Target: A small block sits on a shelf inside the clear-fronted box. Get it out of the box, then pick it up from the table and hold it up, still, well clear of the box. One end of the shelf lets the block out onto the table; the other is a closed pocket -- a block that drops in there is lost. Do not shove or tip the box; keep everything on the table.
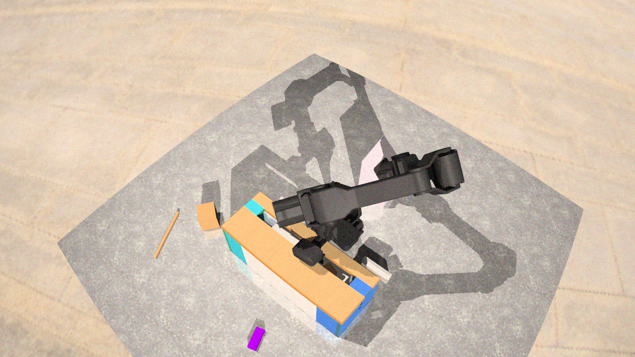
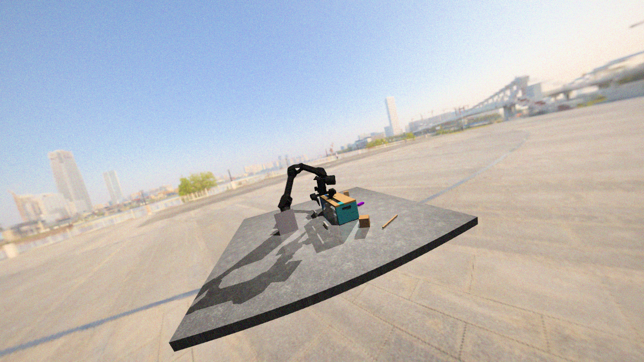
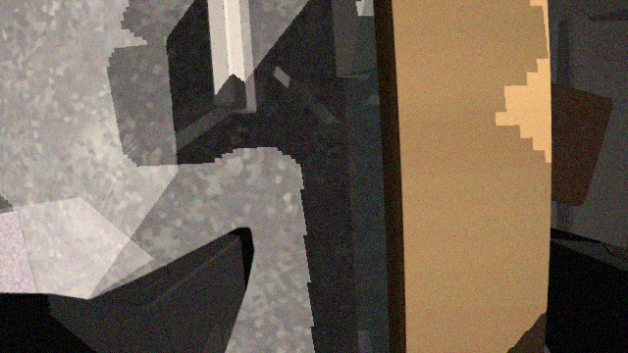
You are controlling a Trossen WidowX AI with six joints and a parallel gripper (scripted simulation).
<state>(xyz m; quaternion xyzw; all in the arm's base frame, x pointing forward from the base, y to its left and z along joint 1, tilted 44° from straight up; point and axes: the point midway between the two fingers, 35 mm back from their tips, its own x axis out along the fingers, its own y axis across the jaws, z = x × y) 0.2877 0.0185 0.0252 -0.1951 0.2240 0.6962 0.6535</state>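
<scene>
The tan block is 5 cm ahead of my gripper tip and 3 cm to the left of it. The rest, counted from my gripper tip: thin wooden stick (25 cm ahead, 42 cm to the right, 8 cm below); tan-topped box (4 cm ahead, 5 cm to the right, 3 cm below).
</scene>
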